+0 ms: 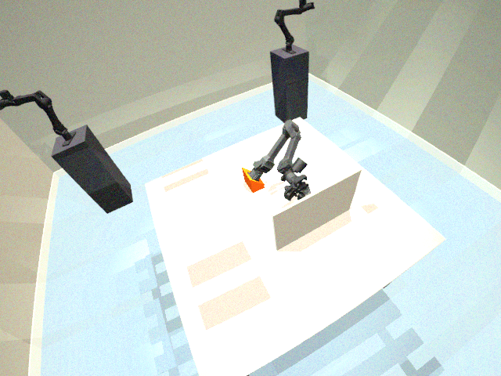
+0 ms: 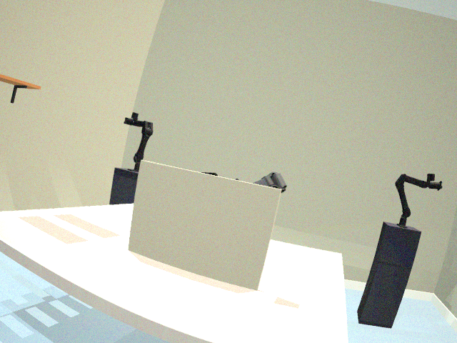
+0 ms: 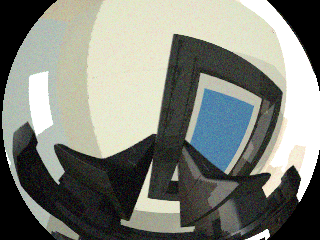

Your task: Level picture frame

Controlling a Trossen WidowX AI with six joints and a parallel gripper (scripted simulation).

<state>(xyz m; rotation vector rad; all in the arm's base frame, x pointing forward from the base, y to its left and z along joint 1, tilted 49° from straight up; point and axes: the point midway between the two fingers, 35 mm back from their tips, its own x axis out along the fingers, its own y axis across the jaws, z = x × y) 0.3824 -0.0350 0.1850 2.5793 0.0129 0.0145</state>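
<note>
My gripper tip is 5 cm above the picture frame and 1 cm to the right of it. Also, from my gripper tip: wall panel 7 cm below, 2 cm to the left, 1 cm ahead.
</note>
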